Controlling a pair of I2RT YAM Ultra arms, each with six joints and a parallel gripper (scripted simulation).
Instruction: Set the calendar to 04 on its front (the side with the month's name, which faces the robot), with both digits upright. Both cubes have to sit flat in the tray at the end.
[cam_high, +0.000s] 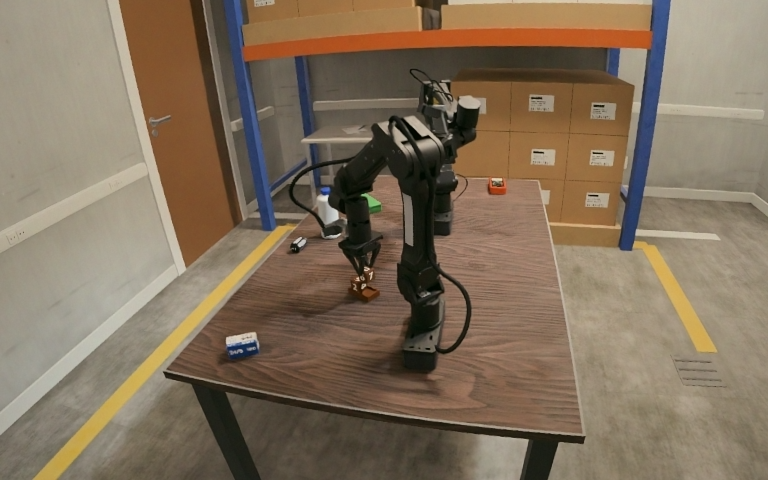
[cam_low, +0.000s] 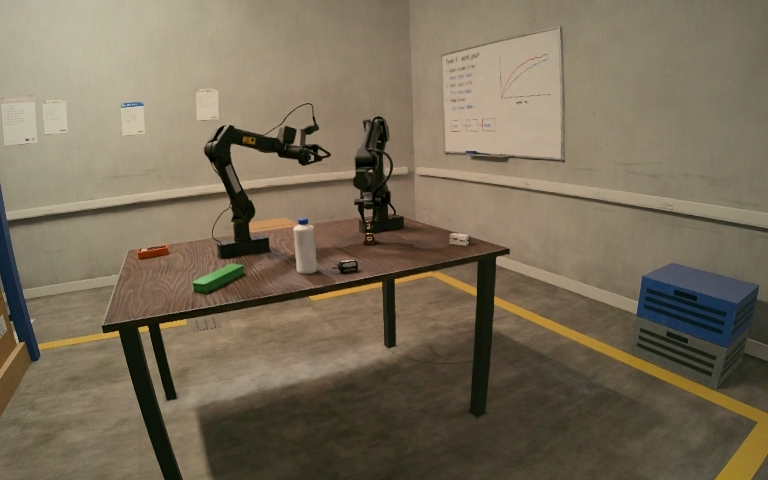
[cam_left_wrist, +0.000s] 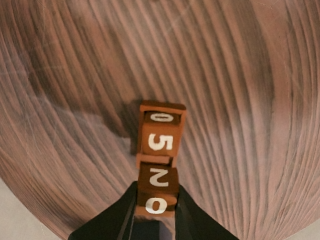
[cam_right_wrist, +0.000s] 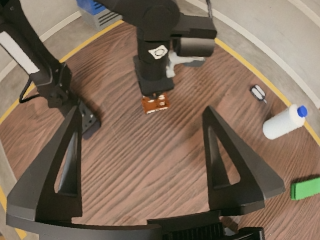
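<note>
Now: left hand 7 cm above the brown calendar tray, 1 cm to the left of it and 1 cm short of it. Also, from my left hand: black item (28 cm ahead, 25 cm to the right, 6 cm below).
</note>
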